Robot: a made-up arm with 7 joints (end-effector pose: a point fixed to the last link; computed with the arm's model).
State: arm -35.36 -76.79 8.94 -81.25 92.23 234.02 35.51
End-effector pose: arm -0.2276 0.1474 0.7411 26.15 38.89 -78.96
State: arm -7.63 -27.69 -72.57 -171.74 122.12 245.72 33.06
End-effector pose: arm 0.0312 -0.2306 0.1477 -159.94 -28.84 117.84
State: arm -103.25 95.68 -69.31 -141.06 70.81 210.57 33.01
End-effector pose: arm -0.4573 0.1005 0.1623 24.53 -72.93 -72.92
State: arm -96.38 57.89 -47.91 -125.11 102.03 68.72 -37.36
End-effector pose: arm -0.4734 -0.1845 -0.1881 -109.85 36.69 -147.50
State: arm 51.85 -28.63 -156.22 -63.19 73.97 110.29 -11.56
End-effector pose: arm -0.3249 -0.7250 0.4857 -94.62 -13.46 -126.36
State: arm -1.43 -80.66 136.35 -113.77 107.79 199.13 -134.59
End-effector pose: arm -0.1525 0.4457 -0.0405 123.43 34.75 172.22
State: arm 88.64 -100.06 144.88 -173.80 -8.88 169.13 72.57
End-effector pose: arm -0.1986 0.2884 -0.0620 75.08 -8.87 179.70
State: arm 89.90 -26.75 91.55 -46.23 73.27 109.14 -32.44
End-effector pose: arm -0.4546 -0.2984 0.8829 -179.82 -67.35 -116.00
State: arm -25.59 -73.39 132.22 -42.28 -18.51 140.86 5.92
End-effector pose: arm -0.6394 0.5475 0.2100 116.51 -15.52 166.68
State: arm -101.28 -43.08 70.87 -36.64 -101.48 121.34 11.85
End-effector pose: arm 0.4669 0.3863 0.8098 3.99 -16.19 42.13
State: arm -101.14 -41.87 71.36 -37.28 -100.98 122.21 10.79
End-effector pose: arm 0.4692 0.3741 0.8144 6.33 -16.01 41.04
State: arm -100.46 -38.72 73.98 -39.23 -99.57 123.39 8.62
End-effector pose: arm 0.4771 0.3498 0.8206 13.00 -15.79 39.89
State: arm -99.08 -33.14 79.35 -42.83 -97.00 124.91 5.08
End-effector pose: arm 0.4913 0.3167 0.8236 24.76 -14.89 39.53
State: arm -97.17 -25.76 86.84 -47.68 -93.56 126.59 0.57
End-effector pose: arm 0.5071 0.2893 0.8184 39.47 -13.01 41.47
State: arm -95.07 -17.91 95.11 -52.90 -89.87 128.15 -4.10
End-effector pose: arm 0.5157 0.2804 0.8079 53.75 -10.95 46.49
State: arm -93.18 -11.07 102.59 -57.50 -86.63 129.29 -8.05
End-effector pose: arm 0.5124 0.2884 0.7995 64.92 -9.83 53.13
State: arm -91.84 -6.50 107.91 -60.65 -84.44 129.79 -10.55
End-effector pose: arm 0.5026 0.3020 0.7958 71.74 -9.70 58.68
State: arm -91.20 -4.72 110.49 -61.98 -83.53 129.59 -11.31
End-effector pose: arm 0.4953 0.3132 0.7943 74.47 -10.01 61.31
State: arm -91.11 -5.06 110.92 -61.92 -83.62 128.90 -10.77
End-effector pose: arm 0.4940 0.3202 0.7929 74.47 -10.39 61.32
